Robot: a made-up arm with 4 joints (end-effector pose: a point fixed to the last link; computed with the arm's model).
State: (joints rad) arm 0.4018 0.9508 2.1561 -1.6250
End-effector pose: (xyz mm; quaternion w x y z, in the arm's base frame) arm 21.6 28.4 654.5 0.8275 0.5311 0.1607 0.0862
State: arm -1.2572 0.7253 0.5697 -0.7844
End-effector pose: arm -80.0 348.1 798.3 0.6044 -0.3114 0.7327 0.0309
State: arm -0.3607 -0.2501 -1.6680 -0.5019
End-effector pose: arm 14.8 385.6 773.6 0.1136 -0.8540 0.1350 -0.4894
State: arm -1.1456 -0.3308 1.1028 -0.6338
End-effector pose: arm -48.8 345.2 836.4 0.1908 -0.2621 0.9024 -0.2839
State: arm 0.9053 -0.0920 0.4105 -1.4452
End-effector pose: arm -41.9 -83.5 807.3 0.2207 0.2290 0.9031 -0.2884
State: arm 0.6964 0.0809 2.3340 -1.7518
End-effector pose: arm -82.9 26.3 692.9 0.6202 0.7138 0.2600 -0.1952
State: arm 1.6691 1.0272 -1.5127 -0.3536
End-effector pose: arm -85.4 -71.7 769.0 0.5155 -0.0034 -0.3452 0.7843
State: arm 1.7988 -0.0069 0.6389 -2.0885
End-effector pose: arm -302.4 -116.0 790.6 0.3961 0.4874 0.6690 -0.3975
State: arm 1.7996 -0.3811 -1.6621 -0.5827
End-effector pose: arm -124.2 -111.4 769.3 0.3336 0.2997 -0.8585 0.2485
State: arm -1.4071 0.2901 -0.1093 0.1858
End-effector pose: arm -202.9 406.4 856.4 0.5451 -0.3172 0.5597 -0.5376
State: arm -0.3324 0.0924 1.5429 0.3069
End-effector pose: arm -33.2 211.9 833.3 0.2085 -0.4642 -0.8159 0.2744
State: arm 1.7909 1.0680 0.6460 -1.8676
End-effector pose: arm -294.5 -55.3 804.4 0.4685 0.2732 0.3977 -0.7401
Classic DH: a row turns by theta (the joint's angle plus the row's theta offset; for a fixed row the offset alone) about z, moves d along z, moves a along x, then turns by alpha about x. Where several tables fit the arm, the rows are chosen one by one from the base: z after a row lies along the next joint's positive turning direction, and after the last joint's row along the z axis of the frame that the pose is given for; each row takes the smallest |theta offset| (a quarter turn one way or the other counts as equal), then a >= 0, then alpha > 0; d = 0 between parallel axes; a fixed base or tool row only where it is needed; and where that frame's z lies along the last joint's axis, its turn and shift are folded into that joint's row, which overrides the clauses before.
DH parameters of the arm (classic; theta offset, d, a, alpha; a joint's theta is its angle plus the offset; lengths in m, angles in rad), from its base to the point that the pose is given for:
base (fixed): -0.7607 0 -0.2551 3.1416
joint 1: -0.7607 -0.7594 0.2641 -1.5708
joint 2: 0.6422 -0.0154 -0.0299 1.1273
joint 3: 1.5492 -0.0236 -0.0252 -1.4165
joint 4: 1.1345 -0.0955 0.0685 1.4855
tool (fixed): 0.7981 0.0222 0 0

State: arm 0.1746 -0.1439 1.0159 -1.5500
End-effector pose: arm 46.1 55.7 789.7 0.4175 0.1465 0.8864 -0.1361
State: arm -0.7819 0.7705 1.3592 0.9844
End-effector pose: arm -81.7 275.9 808.8 0.2195 -0.3308 -0.8838 0.2478
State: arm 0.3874 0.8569 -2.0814 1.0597
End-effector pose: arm 21.5 202.8 652.9 0.1575 0.0194 -0.3064 -0.9386
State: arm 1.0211 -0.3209 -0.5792 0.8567
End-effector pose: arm 60.8 20.5 828.6 0.5167 -0.0618 -0.3129 0.7945
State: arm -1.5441 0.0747 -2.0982 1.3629
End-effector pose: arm -271.1 297.3 727.4 0.9330 0.0372 -0.2323 -0.2725
